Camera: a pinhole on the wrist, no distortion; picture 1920 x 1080 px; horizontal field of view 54.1 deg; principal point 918.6 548.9 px. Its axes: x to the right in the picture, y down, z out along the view. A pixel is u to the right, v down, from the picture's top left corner.
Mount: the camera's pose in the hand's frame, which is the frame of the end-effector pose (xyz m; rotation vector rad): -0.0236 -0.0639 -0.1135 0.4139 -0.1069 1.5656
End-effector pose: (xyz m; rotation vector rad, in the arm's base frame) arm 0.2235 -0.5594 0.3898 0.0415 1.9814 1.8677
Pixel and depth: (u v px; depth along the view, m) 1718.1 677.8 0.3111
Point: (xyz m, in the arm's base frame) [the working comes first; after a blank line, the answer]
In the camera's frame: 0.1323 0.0213 0.3111

0.2876 -0.3476 0.3436
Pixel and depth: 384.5 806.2 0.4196
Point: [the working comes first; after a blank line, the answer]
In the camera's frame: -0.1192 0.0574 0.4196

0.3833 -0.3560 0.0846
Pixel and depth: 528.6 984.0 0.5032
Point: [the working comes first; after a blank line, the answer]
In the camera's frame: -0.1044 0.1165 0.5032

0.4548 -0.2814 0.0797
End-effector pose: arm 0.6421 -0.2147 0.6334 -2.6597 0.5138 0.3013
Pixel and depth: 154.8 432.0 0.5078
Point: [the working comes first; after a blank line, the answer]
In the camera's frame: -0.2063 -0.0316 0.5078

0.8647 0.2336 0.5003
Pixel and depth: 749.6 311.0 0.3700
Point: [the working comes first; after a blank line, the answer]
In the camera's frame: -0.0333 -0.0468 0.3700

0.7836 0.0274 0.4951
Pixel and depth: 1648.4 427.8 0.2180
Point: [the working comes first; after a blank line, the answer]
In the camera's frame: 0.0846 -0.0140 0.2180

0.6790 -0.1307 0.5417
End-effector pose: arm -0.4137 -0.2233 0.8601 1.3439 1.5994 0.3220
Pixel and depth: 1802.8 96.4 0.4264
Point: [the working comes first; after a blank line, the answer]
In the camera's frame: 0.2005 -0.1026 0.4264

-0.1415 -0.2067 0.6162
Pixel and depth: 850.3 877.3 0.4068
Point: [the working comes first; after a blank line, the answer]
In the camera's frame: -0.0148 0.0711 0.4068

-0.3259 -0.4114 0.5841
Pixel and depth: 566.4 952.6 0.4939
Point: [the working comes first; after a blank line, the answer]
In the camera's frame: -0.0925 0.1061 0.4939

-0.3402 -0.4868 0.4894
